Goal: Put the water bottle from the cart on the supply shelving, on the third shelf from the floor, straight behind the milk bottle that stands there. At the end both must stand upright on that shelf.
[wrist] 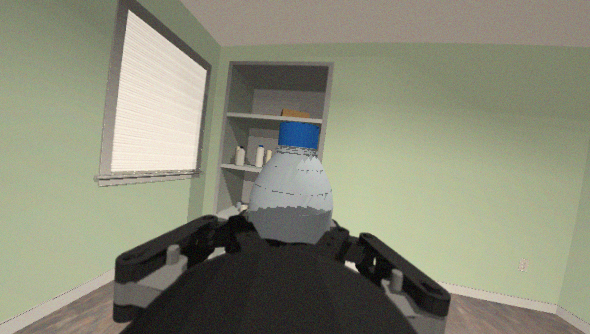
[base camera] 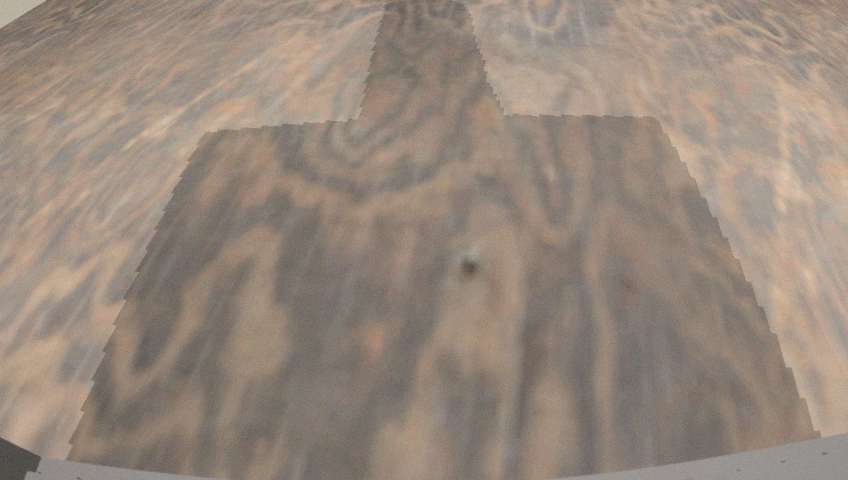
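Places are measured from the arm's base along level axes (x back, y right, z up), in metres.
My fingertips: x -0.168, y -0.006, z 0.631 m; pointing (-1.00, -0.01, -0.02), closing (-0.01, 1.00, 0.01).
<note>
Behind a point stands the place of what it marks.
The water bottle [wrist: 291, 190] @(y -0.007, x -0.102, z 0.673 m), clear grey-blue with a blue cap, stands upright between the fingers of my gripper [wrist: 289, 218] @(y -0.006, x -0.168, z 0.631 m) in the wrist view. The gripper is shut on it; the bottle's lower part is hidden. The grey supply shelving [wrist: 327, 95] @(y 0.175, x -1.249, z 1.242 m) stands farther off, behind the bottle and a little left. On its board with bottles [wrist: 240, 167] @(y -0.481, x -1.359, z 0.582 m) stand a white bottle with a dark cap [wrist: 240, 156] @(y -0.516, x -1.427, z 0.677 m), a white bottle with a blue cap [wrist: 259, 156] @(y -0.375, x -1.564, z 0.699 m) and a pale one [wrist: 269, 155] @(y -0.272, x -1.532, z 0.721 m). I cannot tell surely which is the milk bottle. The held bottle hides the board's right part.
An orange-brown box [wrist: 295, 113] @(y -0.066, x -1.432, z 1.126 m) lies on the board above. Small things [wrist: 242, 206] @(y -0.468, x -1.495, z 0.197 m) lie on a lower board. A window [wrist: 160, 100] @(y -1.264, x -1.361, z 1.082 m) is in the left wall, and green wall [wrist: 450, 165] @(y 1.488, x -1.488, z 0.845 m) extends right of the shelving. The base camera shows wood-patterned floor [base camera: 743, 178] @(y 0.375, x -0.483, z -0.397 m) with a dark shadow [base camera: 357, 267] @(y -0.077, x -0.369, z -0.397 m).
</note>
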